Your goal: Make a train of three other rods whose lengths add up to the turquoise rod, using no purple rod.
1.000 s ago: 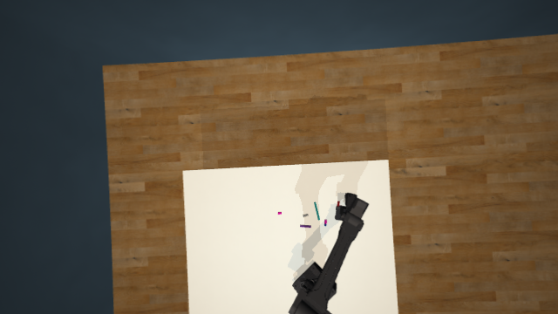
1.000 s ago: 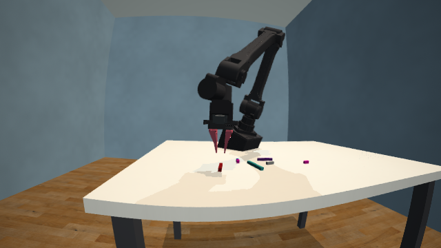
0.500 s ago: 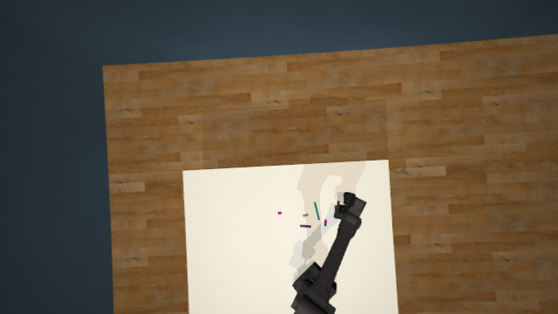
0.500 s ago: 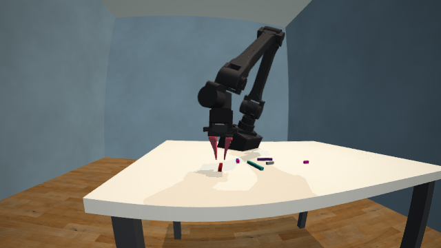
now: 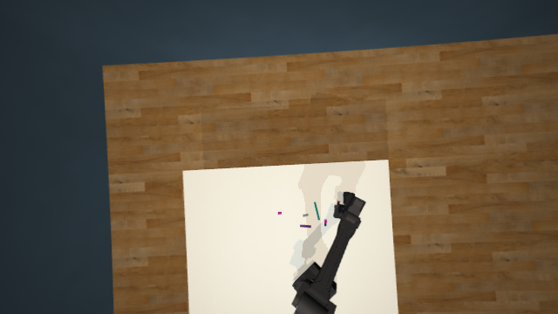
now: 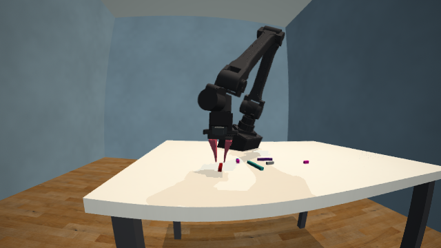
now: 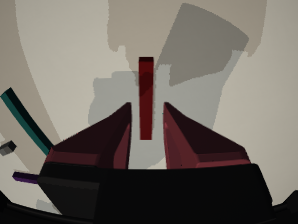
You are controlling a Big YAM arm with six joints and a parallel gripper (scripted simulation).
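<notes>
Right now the red rod is 30 mm below my hand. The rest, counted from my hand: blue rod 80 mm behind, 90 mm to the left, 30 mm below; turquoise rod 120 mm to the left, 30 mm below; grey rod 10 mm behind, 190 mm to the left, 30 mm below.
</notes>
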